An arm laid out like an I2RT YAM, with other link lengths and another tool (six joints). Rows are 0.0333 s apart.
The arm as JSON. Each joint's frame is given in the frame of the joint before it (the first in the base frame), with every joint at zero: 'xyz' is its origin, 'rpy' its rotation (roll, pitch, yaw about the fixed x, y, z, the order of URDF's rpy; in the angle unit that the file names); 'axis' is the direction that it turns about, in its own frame. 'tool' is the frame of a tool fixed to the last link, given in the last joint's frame.
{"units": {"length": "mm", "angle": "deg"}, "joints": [
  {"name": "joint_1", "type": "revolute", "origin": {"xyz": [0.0, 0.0, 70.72], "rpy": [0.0, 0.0, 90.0]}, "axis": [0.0, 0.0, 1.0]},
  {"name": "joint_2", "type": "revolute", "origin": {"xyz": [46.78, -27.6, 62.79], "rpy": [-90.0, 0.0, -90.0]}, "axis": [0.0, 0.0, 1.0]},
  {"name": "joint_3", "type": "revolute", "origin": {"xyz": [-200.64, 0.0, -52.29], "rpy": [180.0, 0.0, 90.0]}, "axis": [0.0, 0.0, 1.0]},
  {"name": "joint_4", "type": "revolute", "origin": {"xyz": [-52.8, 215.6, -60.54], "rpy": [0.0, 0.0, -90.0]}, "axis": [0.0, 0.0, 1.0]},
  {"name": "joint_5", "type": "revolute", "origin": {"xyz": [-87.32, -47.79, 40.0], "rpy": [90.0, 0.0, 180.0]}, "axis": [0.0, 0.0, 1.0]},
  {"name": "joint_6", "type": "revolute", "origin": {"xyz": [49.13, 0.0, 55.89], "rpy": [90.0, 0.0, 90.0]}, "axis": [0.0, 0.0, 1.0]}
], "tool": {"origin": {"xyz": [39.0, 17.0, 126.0], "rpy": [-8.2, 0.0, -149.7]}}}
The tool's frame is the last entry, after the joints.
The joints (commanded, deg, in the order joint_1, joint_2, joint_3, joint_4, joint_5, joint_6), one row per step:
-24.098 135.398 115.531 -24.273 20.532 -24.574
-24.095 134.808 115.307 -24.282 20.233 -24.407
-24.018 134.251 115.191 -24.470 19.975 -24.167
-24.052 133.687 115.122 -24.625 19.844 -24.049
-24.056 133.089 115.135 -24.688 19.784 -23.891
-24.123 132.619 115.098 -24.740 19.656 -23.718
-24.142 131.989 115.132 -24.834 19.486 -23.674
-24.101 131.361 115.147 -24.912 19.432 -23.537
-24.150 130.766 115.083 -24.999 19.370 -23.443
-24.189 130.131 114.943 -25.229 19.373 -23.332
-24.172 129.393 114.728 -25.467 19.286 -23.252
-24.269 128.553 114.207 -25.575 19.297 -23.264
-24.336 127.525 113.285 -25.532 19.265 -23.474
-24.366 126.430 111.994 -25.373 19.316 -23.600
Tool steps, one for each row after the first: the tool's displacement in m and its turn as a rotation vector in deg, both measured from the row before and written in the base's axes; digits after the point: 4 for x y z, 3 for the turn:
0.0004 0.0007 0.0034 0.123 -0.510 0.110
0.0004 0.0014 0.0034 0.175 -0.445 0.108
-0.0002 0.0001 0.0041 0.001 -0.417 -0.015
0.0003 0.0000 0.0053 -0.108 -0.610 -0.061
-0.0001 -0.0003 0.0037 0.009 -0.485 -0.082
0.0004 0.0001 0.0055 -0.107 -0.593 0.080
0.0004 0.0004 0.0055 -0.129 -0.612 -0.004
-0.0004 -0.0002 0.0047 -0.096 -0.478 -0.060
-0.0011 0.0001 0.0041 -0.053 -0.307 -0.109
-0.0008 0.0008 0.0044 -0.024 -0.331 0.035
-0.0021 -0.0001 0.0038 -0.099 -0.182 -0.098
-0.0024 0.0005 0.0032 -0.153 -0.018 0.085
-0.0031 0.0009 0.0016 -0.081 0.123 0.007

